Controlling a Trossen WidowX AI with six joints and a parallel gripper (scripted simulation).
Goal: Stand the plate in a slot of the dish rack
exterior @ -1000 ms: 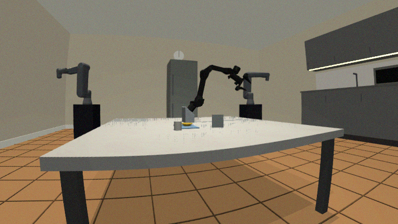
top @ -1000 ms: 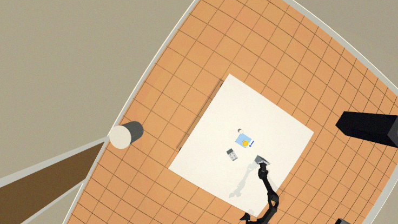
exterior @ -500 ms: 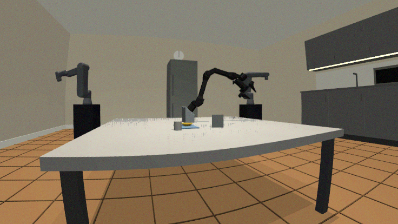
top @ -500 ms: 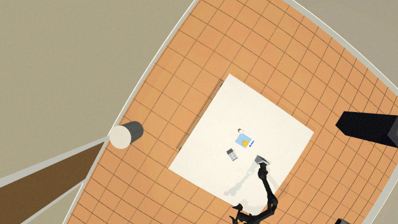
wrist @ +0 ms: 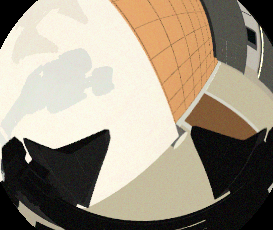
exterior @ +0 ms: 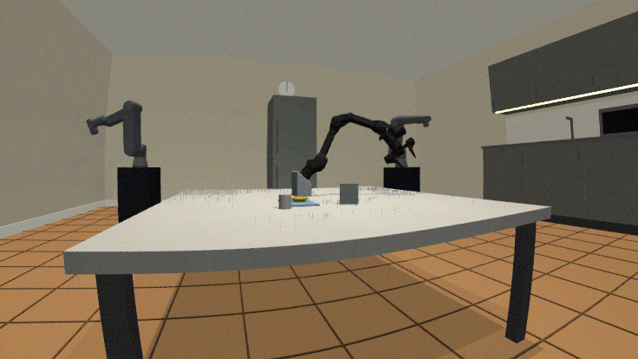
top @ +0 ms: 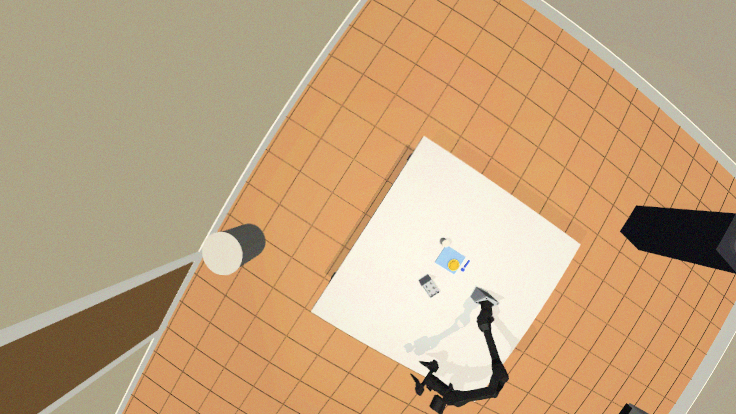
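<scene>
Right now my gripper tip is 590 mm to the left of the yellow plate, 150 mm above it and 140 mm short of it. The rest, counted from my gripper tip: grey dish rack 390 mm to the right, 170 mm ahead, 140 mm below; light blue mat 600 mm to the right, 170 mm ahead, 160 mm below.
</scene>
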